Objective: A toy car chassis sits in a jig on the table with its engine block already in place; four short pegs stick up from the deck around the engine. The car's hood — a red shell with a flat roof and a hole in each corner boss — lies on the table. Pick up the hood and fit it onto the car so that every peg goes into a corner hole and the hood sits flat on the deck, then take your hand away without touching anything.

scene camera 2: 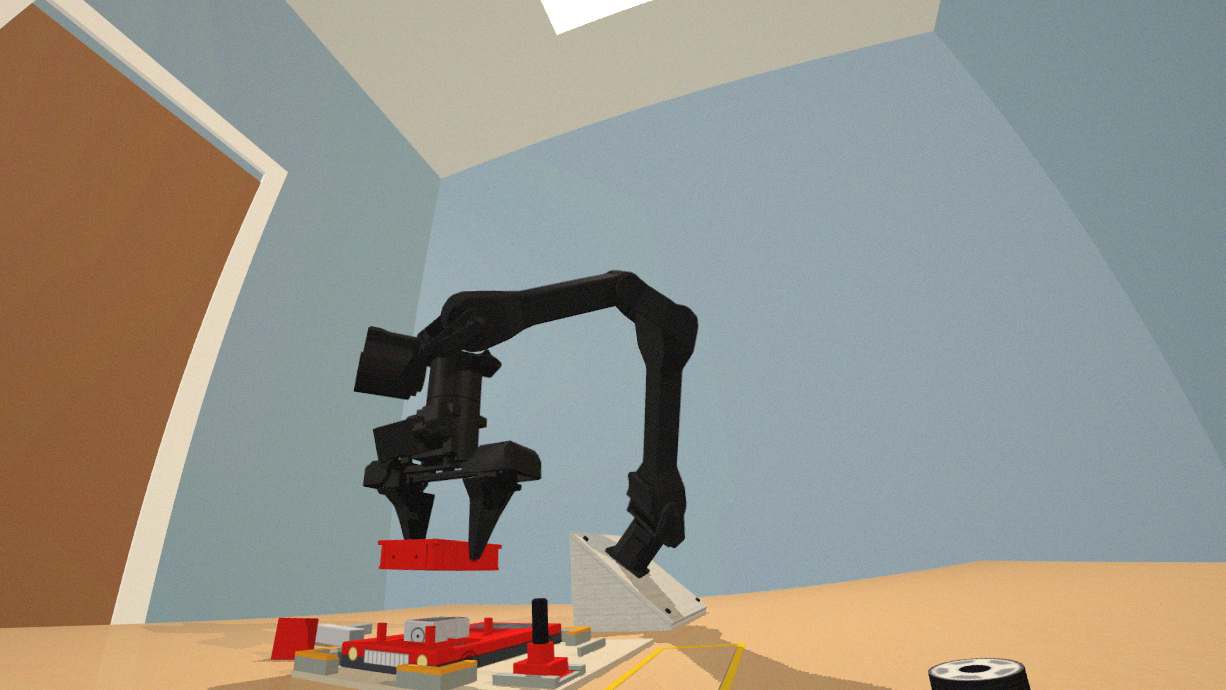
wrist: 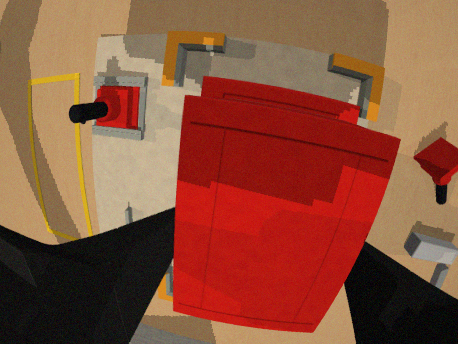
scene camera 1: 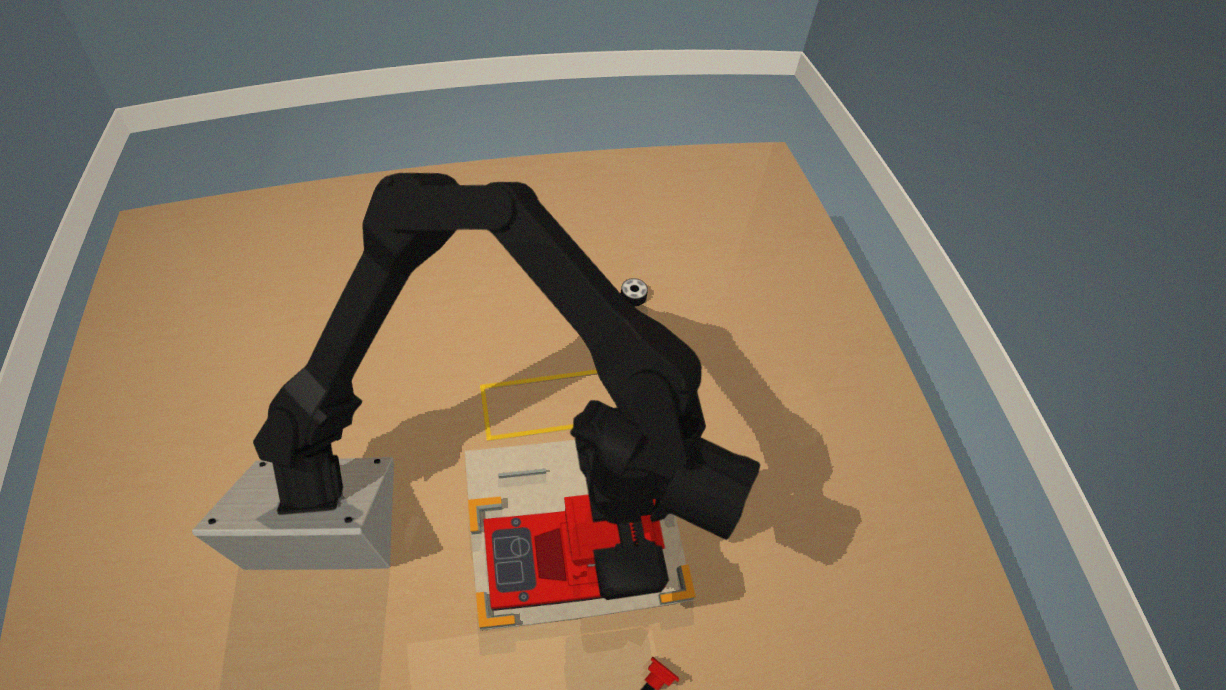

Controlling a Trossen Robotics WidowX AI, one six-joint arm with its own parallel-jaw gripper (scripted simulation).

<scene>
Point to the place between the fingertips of my gripper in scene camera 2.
443,560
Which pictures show the red hood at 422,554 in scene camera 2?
Scene camera 2, the wrist view and scene camera 1: all of them.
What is my gripper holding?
A red hood.
</scene>
